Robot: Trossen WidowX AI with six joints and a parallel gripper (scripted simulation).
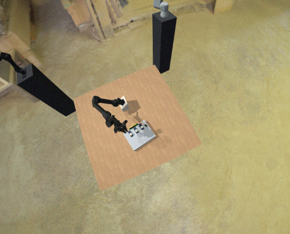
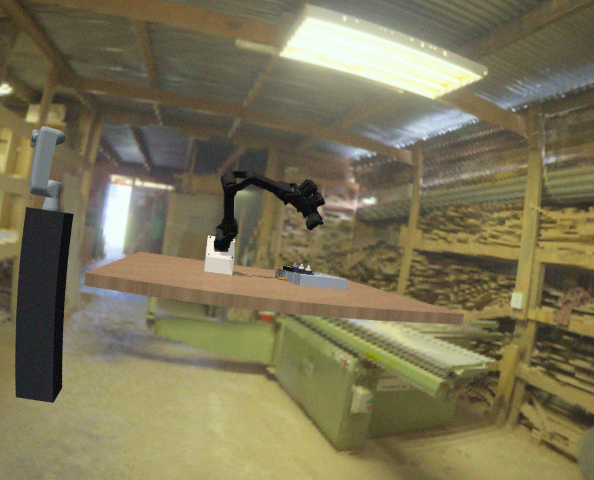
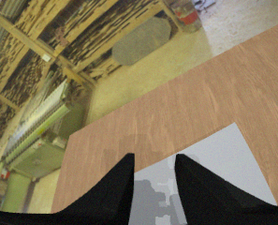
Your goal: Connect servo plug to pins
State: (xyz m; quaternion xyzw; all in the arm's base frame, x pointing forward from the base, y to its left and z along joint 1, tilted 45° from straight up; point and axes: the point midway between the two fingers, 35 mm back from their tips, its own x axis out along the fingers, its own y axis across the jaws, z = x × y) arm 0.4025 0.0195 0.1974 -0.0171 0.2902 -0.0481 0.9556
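Right now my gripper tip is 240 mm above the white-topped servo, 90 mm to the right of it and 50 mm past it. Round my gripper tip: grey printed holder 260 mm below, 100 mm to the left, 60 mm ahead.
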